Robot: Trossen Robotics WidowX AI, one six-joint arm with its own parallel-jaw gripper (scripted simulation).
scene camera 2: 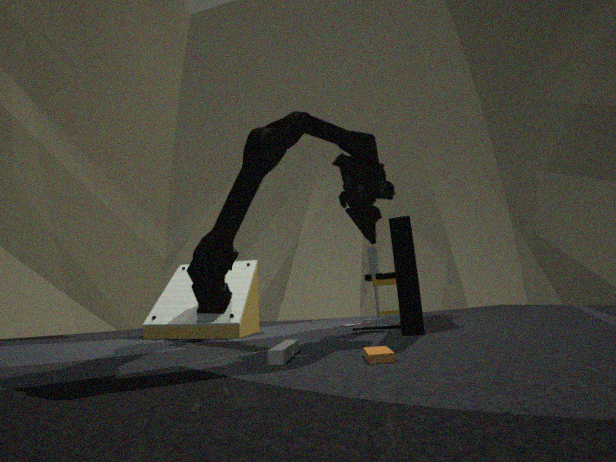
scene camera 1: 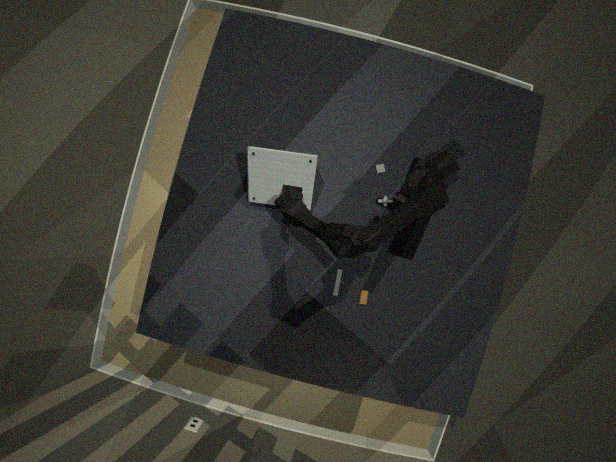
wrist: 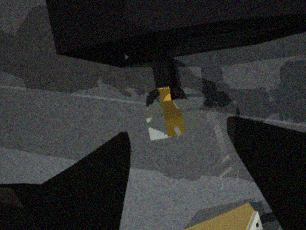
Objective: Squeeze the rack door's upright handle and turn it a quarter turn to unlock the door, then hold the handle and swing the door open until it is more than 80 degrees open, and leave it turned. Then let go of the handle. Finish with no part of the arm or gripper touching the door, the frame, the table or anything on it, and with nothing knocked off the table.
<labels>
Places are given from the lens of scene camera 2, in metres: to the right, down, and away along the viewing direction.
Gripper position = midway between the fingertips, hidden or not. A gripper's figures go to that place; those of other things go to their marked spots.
my gripper (scene camera 2: 371, 241): 0.14, 0.02, 0.67
rack door (scene camera 2: 389, 278): 0.18, 0.10, 0.64
</labels>
